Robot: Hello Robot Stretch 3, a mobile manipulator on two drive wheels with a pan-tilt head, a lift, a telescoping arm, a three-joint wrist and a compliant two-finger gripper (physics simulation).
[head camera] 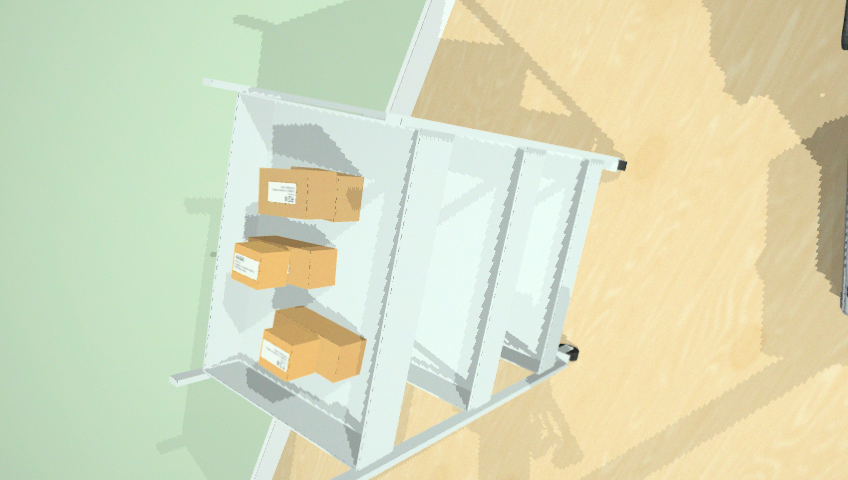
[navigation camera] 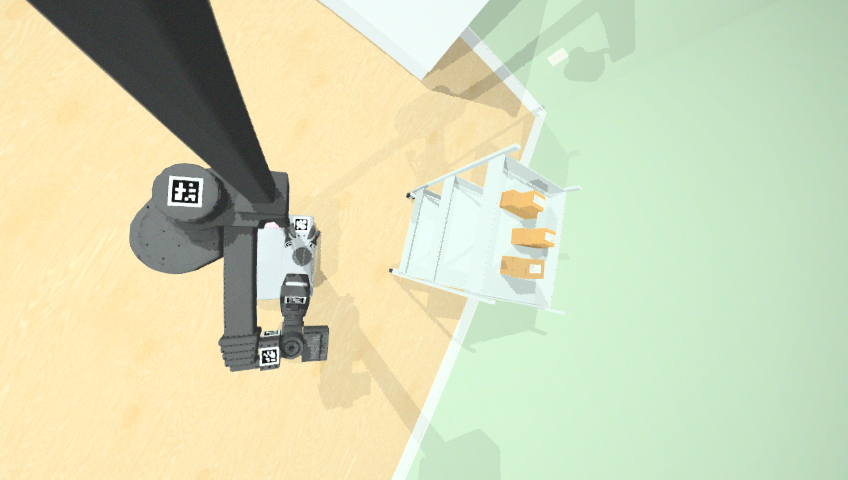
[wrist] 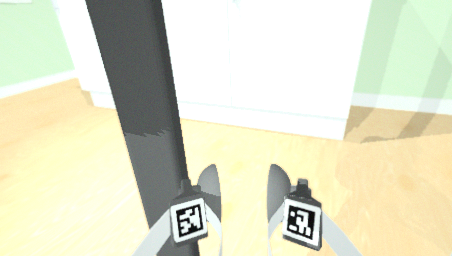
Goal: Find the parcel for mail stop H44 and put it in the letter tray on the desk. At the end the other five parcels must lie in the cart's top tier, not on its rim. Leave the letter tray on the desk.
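Places are measured from the robot's base along level axes (x ahead, y left, z up), in metres.
Where they show: gripper, fingertip midpoint: [navigation camera: 303,224] [wrist: 243,184]; robot's base at its link origin: [navigation camera: 300,254].
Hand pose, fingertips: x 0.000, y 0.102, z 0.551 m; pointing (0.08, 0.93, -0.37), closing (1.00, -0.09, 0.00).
Observation:
Each offset is from my fingertips to the top centre of the thing. "pt": to the spot under its first point.
Brown parcels stand in three groups in the top tier of the white cart @(pt dx +0.484, dy +0.008, dz +0.149 m) [head camera: 404,297] [navigation camera: 483,237]. One group @(dx +0.630, dy -0.118, dz +0.212 m) [head camera: 321,193] [navigation camera: 522,267] is nearest one side rail, a second @(dx +0.698, dy -0.022, dz +0.164 m) [head camera: 312,265] [navigation camera: 531,237] is in the middle, and a third [head camera: 339,353] [navigation camera: 522,203] is toward the other side. Three white labels face the camera in the head view; their print is too small to read. Other labels are hidden or barely show. My gripper [navigation camera: 301,233] [wrist: 243,184] is open and empty, over my base and well apart from the cart. The desk and letter tray do not show.
The cart stands by the green wall [head camera: 107,237] [navigation camera: 684,267], with two lower tiers below the parcels. A white cabinet [navigation camera: 410,29] [wrist: 290,60] stands near the corner. My dark mast [wrist: 140,90] crosses the left of the wrist view. A small white wall plate @(dx +1.394, dy +1.170, dz -0.094 m) [navigation camera: 557,57] shows near the cabinet.

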